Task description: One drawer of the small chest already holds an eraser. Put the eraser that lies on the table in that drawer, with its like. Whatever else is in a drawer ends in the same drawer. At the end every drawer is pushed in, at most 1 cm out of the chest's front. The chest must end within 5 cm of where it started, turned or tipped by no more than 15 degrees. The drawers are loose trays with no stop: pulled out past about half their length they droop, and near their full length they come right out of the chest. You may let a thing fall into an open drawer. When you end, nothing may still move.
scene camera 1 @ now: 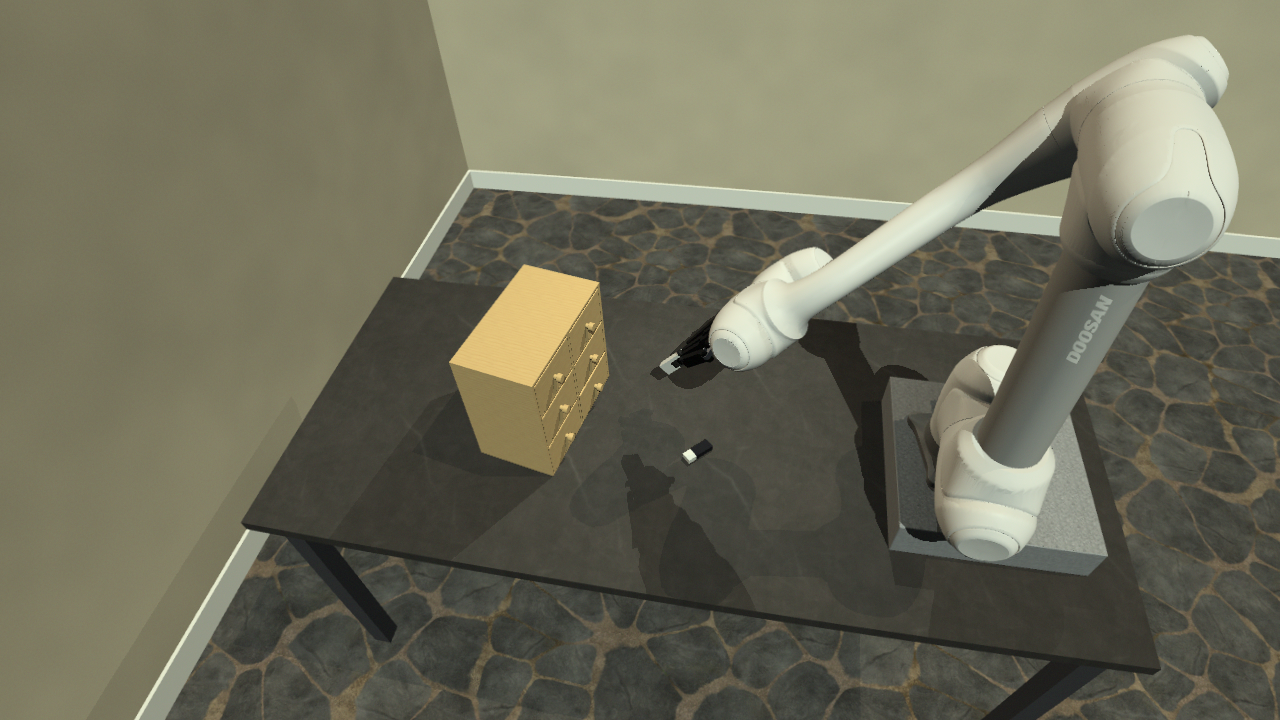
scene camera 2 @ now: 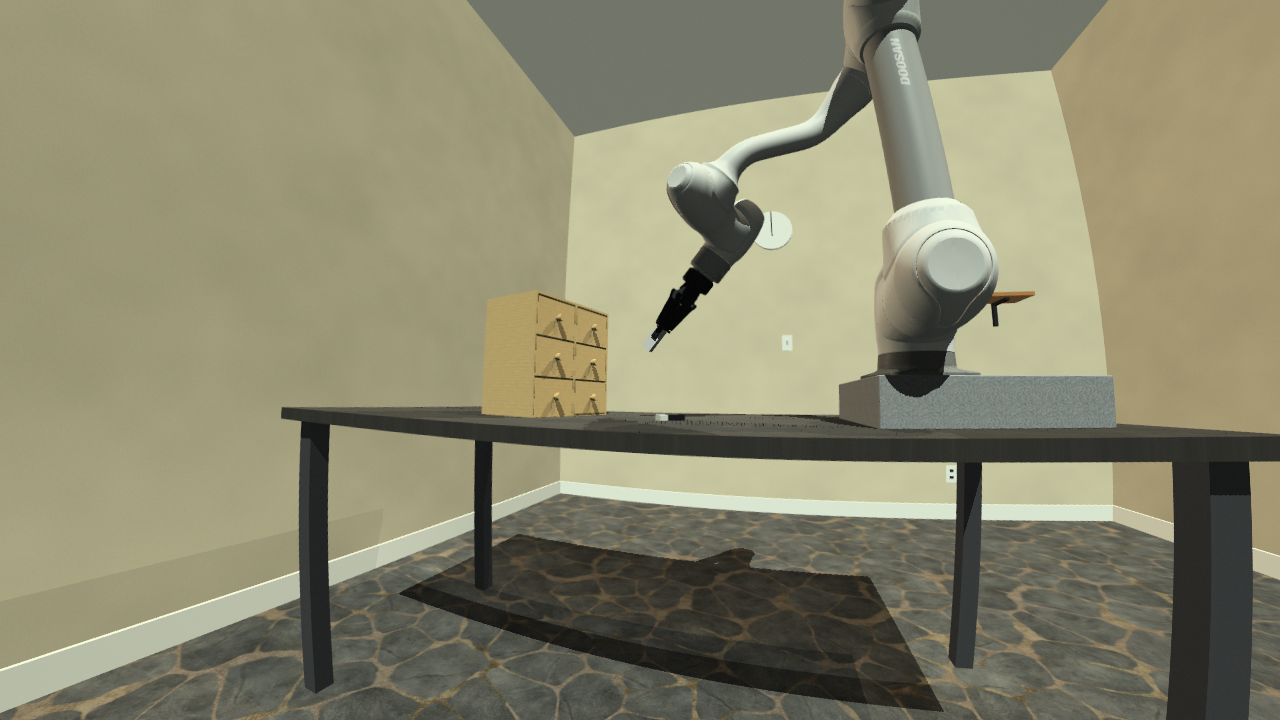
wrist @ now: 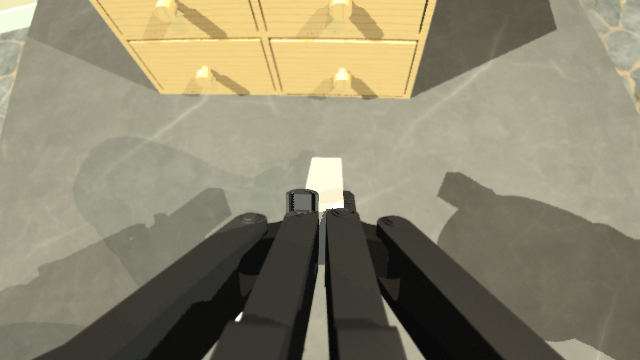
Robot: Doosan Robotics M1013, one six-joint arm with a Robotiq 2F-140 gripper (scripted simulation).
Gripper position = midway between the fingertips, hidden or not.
In view: my gripper (scene camera 2: 646, 348), a small wooden chest (scene camera 1: 496, 369), a drawer (scene camera 2: 585, 392), a drawer (scene camera 2: 546, 391), a drawer (scene camera 2: 590, 362), a drawer (scene camera 2: 548, 356) and a drawer (scene camera 1: 547, 385).
My gripper is seen too in scene camera 1 (scene camera 1: 665, 368) and in the wrist view (wrist: 326, 181).
